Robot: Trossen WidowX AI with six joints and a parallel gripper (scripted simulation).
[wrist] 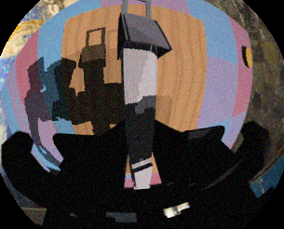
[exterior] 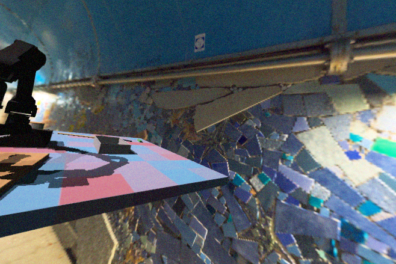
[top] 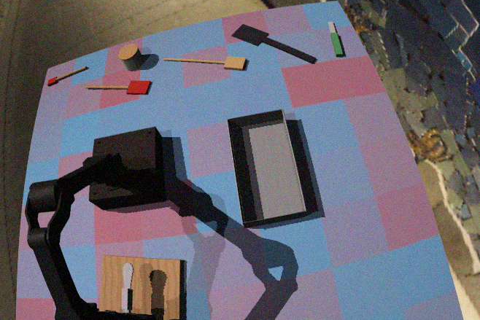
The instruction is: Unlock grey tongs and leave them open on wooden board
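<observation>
Now: gripper tip 1 cm to the right of the wooden board and 3 cm above it. Also, from my gripper tip: roasting tin: 45 cm ahead, 32 cm to the left, 1 cm below; then black spatula: 62 cm ahead, 78 cm to the left, 4 cm below; then red spatula: 7 cm ahead, 79 cm to the left, 4 cm below.
</observation>
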